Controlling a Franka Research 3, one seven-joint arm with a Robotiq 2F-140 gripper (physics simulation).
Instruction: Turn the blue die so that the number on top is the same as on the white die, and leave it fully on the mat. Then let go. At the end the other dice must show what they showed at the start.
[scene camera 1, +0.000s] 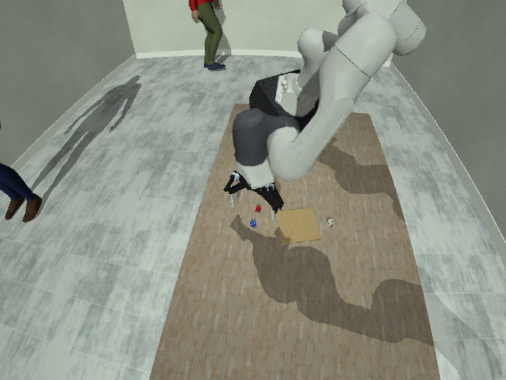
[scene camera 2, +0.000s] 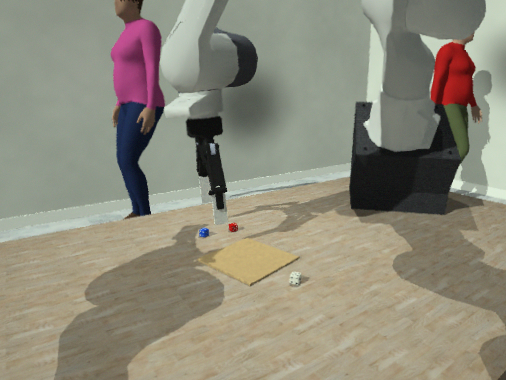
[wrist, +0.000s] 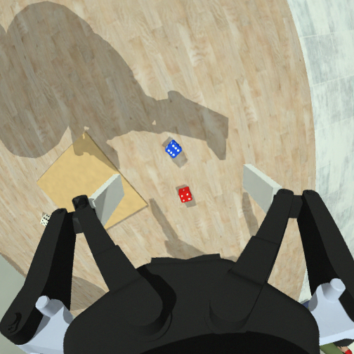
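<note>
The blue die (scene camera 1: 253, 223) (scene camera 2: 204, 232) (wrist: 173, 148) lies off the mat (scene camera 1: 300, 227) (scene camera 2: 250, 260) (wrist: 70, 175); in the wrist view its top appears to show six pips. The red die (scene camera 1: 258, 208) (scene camera 2: 233, 227) (wrist: 185, 194) lies near it, also off the mat; its exact top count is hard to read. The white die (scene camera 1: 330, 221) (scene camera 2: 295, 279) (wrist: 45, 219) lies beyond the mat's opposite side; its top number is too small to tell. My gripper (scene camera 1: 253, 207) (scene camera 2: 212, 204) (wrist: 182, 179) is open and empty, above the floor near the red and blue dice.
The yellow mat lies flat between the coloured dice and the white die. One finger overlaps part of it in the wrist view. The dark robot base (scene camera 2: 402, 182) stands at the back right in scene camera 2. People stand near the walls. Arm shadows cross the wooden floor.
</note>
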